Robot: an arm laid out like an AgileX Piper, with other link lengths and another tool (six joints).
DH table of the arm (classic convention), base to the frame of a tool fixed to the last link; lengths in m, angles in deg. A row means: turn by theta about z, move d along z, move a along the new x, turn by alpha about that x. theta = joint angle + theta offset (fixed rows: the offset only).
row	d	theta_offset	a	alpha
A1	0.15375	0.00	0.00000	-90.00
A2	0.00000	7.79	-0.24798	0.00
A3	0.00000	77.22	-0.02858	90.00
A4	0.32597	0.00	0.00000	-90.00
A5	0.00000	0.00	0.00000	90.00
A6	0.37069	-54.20	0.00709	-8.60
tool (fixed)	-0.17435	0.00	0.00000	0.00
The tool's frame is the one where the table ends.
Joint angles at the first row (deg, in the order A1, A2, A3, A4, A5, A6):
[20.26 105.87 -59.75 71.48 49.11 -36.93]
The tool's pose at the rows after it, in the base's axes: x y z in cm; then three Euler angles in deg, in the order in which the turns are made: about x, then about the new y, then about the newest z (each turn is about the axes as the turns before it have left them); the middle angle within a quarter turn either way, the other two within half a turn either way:
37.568 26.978 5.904 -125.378 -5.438 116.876
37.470 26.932 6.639 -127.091 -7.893 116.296
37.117 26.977 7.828 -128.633 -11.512 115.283
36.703 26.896 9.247 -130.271 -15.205 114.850
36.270 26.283 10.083 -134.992 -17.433 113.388
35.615 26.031 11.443 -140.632 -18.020 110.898
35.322 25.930 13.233 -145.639 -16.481 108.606
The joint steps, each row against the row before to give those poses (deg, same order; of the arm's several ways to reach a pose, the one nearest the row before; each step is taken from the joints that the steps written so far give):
[0.00 0.00 -2.12 -4.29 1.49 3.67]
[0.00 0.00 -2.46 -4.81 2.68 3.94]
[0.00 0.00 -3.13 -4.76 4.55 3.75]
[0.00 0.00 -3.49 -4.32 5.23 4.13]
[0.66 -0.66 -2.52 -6.23 3.18 4.46]
[1.90 -2.01 -1.74 -6.48 1.96 4.83]
[2.15 -2.41 -1.64 -5.95 0.91 4.84]

